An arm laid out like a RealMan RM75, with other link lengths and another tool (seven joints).
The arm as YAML. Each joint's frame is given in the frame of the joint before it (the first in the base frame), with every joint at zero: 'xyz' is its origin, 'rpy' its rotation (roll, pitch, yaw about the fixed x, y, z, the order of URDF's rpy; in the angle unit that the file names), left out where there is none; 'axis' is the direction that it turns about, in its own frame. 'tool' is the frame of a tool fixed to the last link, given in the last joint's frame.
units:
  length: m
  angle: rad
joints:
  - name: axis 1
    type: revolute
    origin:
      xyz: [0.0, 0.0, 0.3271]
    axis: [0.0, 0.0, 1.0]
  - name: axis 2
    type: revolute
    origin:
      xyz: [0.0, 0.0, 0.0]
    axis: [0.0, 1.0, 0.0]
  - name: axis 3
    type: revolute
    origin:
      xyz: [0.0, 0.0, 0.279]
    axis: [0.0, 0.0, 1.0]
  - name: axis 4
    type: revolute
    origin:
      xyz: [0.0, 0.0, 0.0]
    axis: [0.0, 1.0, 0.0]
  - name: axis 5
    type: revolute
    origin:
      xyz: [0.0, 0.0, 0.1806]
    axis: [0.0, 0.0, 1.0]
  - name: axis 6
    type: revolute
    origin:
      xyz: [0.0, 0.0, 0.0]
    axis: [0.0, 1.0, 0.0]
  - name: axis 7
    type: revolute
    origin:
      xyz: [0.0, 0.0, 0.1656]
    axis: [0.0, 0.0, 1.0]
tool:
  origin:
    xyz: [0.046, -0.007, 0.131]
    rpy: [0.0, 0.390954, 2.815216]
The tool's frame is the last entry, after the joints.
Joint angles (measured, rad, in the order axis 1, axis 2, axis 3, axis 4, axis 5, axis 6, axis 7), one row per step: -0.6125, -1.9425, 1.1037, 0.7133, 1.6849, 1.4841, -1.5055; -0.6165, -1.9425, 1.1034, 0.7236, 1.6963, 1.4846, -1.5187; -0.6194, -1.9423, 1.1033, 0.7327, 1.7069, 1.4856, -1.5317; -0.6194, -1.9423, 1.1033, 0.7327, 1.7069, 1.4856, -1.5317; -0.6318, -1.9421, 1.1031, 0.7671, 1.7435, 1.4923, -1.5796; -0.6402, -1.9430, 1.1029, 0.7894, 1.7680, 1.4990, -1.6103; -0.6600, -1.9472, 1.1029, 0.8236, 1.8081, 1.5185, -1.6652; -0.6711, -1.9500, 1.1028, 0.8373, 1.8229, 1.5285, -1.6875; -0.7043, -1.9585, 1.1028, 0.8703, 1.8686, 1.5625, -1.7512; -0.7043, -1.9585, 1.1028, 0.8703, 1.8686, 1.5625, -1.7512; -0.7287, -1.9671, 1.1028, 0.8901, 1.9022, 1.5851, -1.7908; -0.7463, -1.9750, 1.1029, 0.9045, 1.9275, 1.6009, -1.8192
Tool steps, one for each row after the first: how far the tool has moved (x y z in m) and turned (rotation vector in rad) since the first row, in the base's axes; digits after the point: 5 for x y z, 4 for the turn. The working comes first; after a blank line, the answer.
Tool pose at each row, in the base's axes (x y z in m, rotation vector in rad; the steps are taken from these numbers as rounded here): -0.11542, 0.40578, -0.01567, -0.9107, 2.9045, -0.0231; -0.11487, 0.40631, -0.01638, -0.9126, 2.9144, -0.0243; -0.11483, 0.40661, -0.01705, -0.9168, 2.9230, -0.0266; -0.11483, 0.40661, -0.01705, -0.9168, 2.9230, -0.0266; -0.11308, 0.40741, -0.01912, -0.9276, 2.9535, -0.0367; -0.11172, 0.40727, -0.02083, -0.9338, 2.9740, -0.0454; -0.10665, 0.40508, -0.02495, 0.9350, -2.9869, 0.0759; -0.10279, 0.40385, -0.02677, 0.9254, -2.9761, 0.0911; -0.09356, 0.39844, -0.03331, 0.9022, -2.9365, 0.1415; -0.09356, 0.39844, -0.03331, 0.9022, -2.9365, 0.1415; -0.08762, 0.39425, -0.03896, 0.8840, -2.9070, 0.1730; -0.08356, 0.39102, -0.04350, 0.8719, -2.8845, 0.1940

0.00055, 0.00053, -0.00071, -0.0037, 0.0094, -0.0009; 0.00059, 0.00083, -0.00138, -0.0079, 0.0180, -0.0001; 0.00059, 0.00083, -0.00138, -0.0079, 0.0180, -0.0001; 0.00234, 0.00163, -0.00345, -0.0237, 0.0470, 0.0001; 0.00370, 0.00149, -0.00516, -0.0353, 0.0659, -0.0004; 0.00877, -0.00070, -0.00928, -0.0642, 0.0935, -0.0034; 0.01263, -0.00193, -0.01110, -0.0773, 0.1027, -0.0078; 0.02186, -0.00734, -0.01764, -0.1218, 0.1335, -0.0165; 0.02186, -0.00734, -0.01764, -0.1218, 0.1335, -0.0165; 0.02780, -0.01153, -0.02329, -0.1517, 0.1574, -0.0235; 0.03186, -0.01476, -0.02783, -0.1728, 0.1757, -0.0277
